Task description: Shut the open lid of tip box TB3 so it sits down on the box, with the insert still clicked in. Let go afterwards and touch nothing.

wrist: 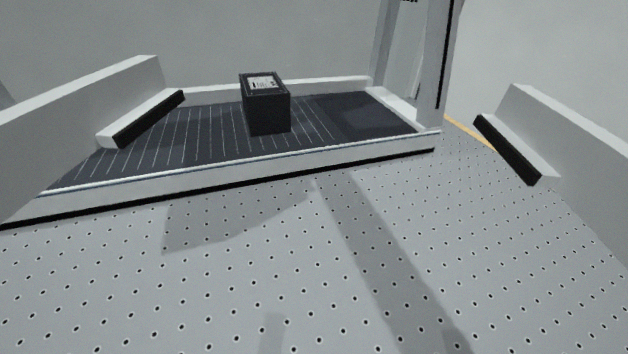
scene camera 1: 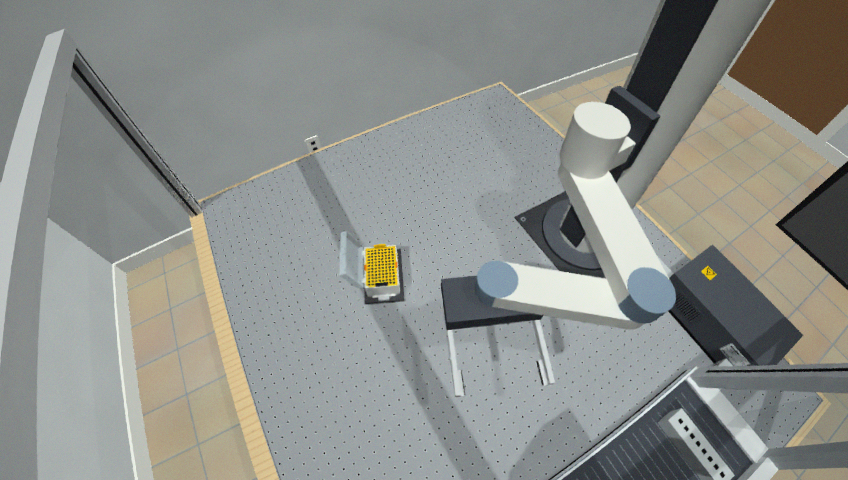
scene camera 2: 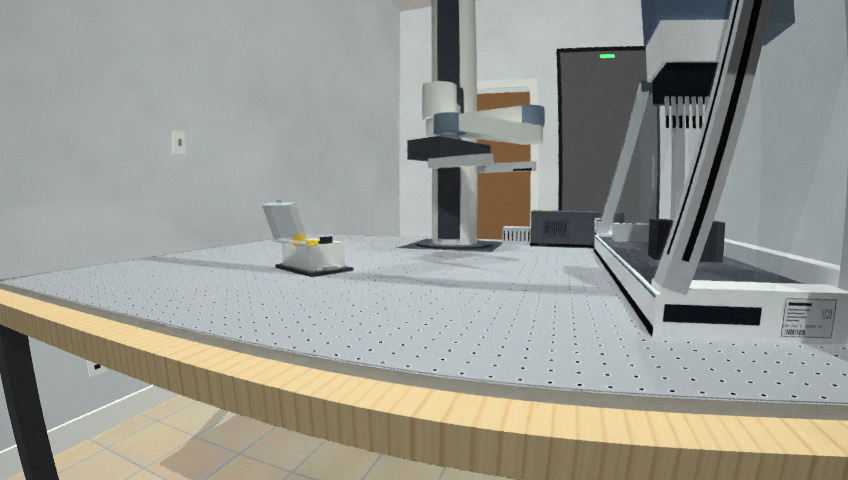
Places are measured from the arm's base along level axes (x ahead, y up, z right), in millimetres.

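Pixels of known places: gripper, fingertip midpoint: (wrist: 328,87) (scene camera 1: 505,390) (scene camera 2: 515,162); arm's base, link origin: (scene camera 1: 582,234) (scene camera 2: 454,248).
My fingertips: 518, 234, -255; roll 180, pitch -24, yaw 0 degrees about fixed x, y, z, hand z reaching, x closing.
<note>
For each thing: its top centre in the pictures, then the offset to it from my fingertips, as dx, dy, dz. "pt": a spot on its surface instead.
- tip box, top centre: (scene camera 2: 312,239) (scene camera 1: 380,264) +58, -156, +422
- clear lid, surface spot: (scene camera 2: 284,221) pt +138, -113, +434
- black block, surface spot: (wrist: 267,107) pt +10, -123, -260
The tip box (scene camera 1: 381,292) (scene camera 2: 312,256) sits on a dark base on the perforated table. Its yellow insert (scene camera 1: 380,265) (scene camera 2: 298,238) lies in the top; whether it is clicked in is too small to tell. The clear lid (scene camera 1: 351,260) (scene camera 2: 284,221) stands open, tilted up and back, on the box's left side in scene camera 1. No TB3 label is readable. My gripper (scene camera 1: 502,378) (scene camera 2: 507,164) (wrist: 328,87) is open with nothing between its fingers. It hangs high above the table, right of the box and apart from it in both scene views. The box does not show in the wrist view.
A framed machine with a dark, grooved deck (scene camera 1: 642,443) (scene camera 2: 624,297) (wrist: 210,175) stands to the right. A black block (wrist: 267,107) stands on that deck. A dark grey control box (scene camera 1: 737,303) (scene camera 2: 562,228) is near the arm's column (scene camera 2: 468,202). A wall borders the table's far side.
</note>
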